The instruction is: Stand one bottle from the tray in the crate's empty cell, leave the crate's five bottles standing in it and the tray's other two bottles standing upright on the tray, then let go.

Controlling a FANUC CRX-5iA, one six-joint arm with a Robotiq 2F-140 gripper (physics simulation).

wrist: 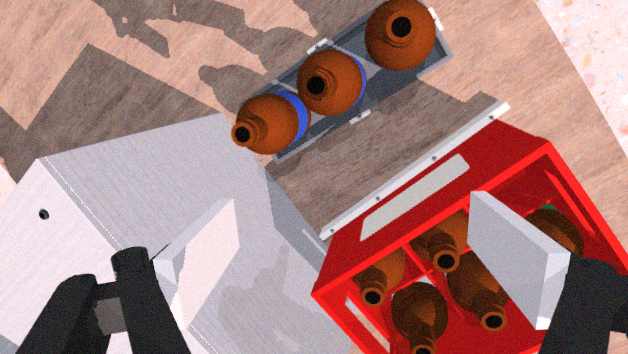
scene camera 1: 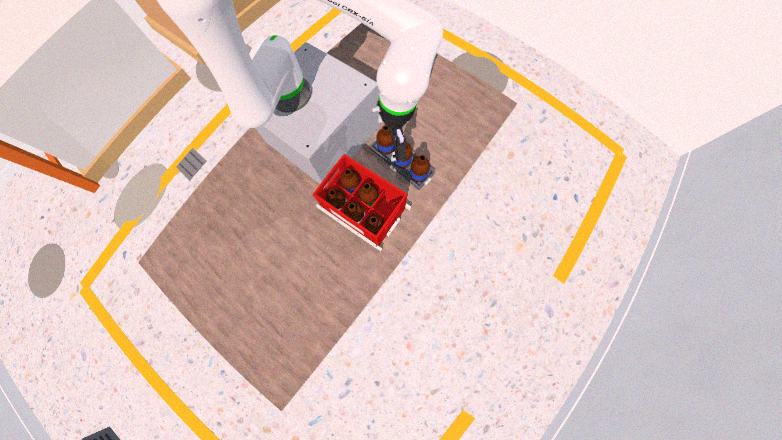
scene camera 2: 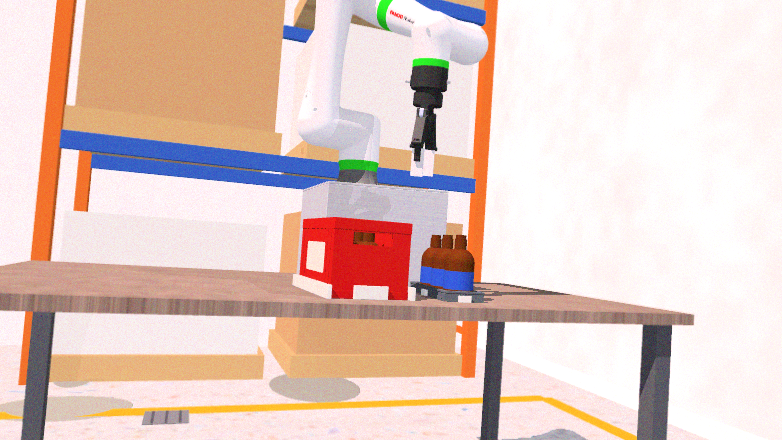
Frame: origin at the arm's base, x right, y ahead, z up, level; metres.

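Seen in the pictures: gripper, between the fingertips: (wrist: 349, 221) (scene camera 1: 389, 139) (scene camera 2: 422, 176); arm's base, origin of its link: (scene camera 1: 291, 95).
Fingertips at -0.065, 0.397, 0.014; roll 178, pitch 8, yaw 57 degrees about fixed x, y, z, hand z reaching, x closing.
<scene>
Pixels of each thing's top centre, then the offset from my fingertips to it, as dx, dy, dz. Level surfaces: height alone.
- grey tray, centre of its top: (wrist: 337, 82) (scene camera 2: 444, 286) (scene camera 1: 402, 158) -0.084, -0.002, -0.281
- middle bottle, centre of its top: (wrist: 315, 85) (scene camera 2: 447, 234) (scene camera 1: 403, 142) -0.084, -0.001, -0.146
- far end bottle, centre of its top: (wrist: 401, 26) (scene camera 2: 461, 234) (scene camera 1: 422, 157) -0.079, +0.089, -0.146
- red crate, centre of its top: (wrist: 470, 297) (scene camera 2: 354, 221) (scene camera 1: 359, 194) +0.173, +0.008, -0.131
- wooden table, height of its surface: dz -0.306
Three brown bottles with blue bands stand upright on the grey tray (scene camera 1: 430, 177) (scene camera 2: 445, 296) (wrist: 387, 86): an end bottle (scene camera 1: 385, 141) (wrist: 275, 122) nearest the robot's base, a middle bottle (scene camera 1: 403, 157) (wrist: 330, 82), and a far end bottle (scene camera 1: 420, 168) (scene camera 2: 459, 262) (wrist: 400, 40). The red crate (scene camera 1: 394, 218) (scene camera 2: 371, 268) (wrist: 345, 262) holds several upright brown bottles. Its empty cell (scene camera 1: 389, 203) is at the tray-side corner away from the base; a finger partly hides it in the wrist view. My gripper (scene camera 1: 399, 145) (scene camera 2: 422, 164) (wrist: 349, 221) is open and empty, high above the tray bottles.
The light grey robot pedestal (scene camera 1: 339, 82) (scene camera 2: 317, 202) (wrist: 150, 165) stands beside the tray and crate. The crate's raised walls stand close to the tray, with a narrow strip of wooden table (scene camera 1: 246, 273) (scene camera 2: 164, 284) (wrist: 320, 185) between them. Racking with an orange post (scene camera 2: 483, 164) stands behind.
</scene>
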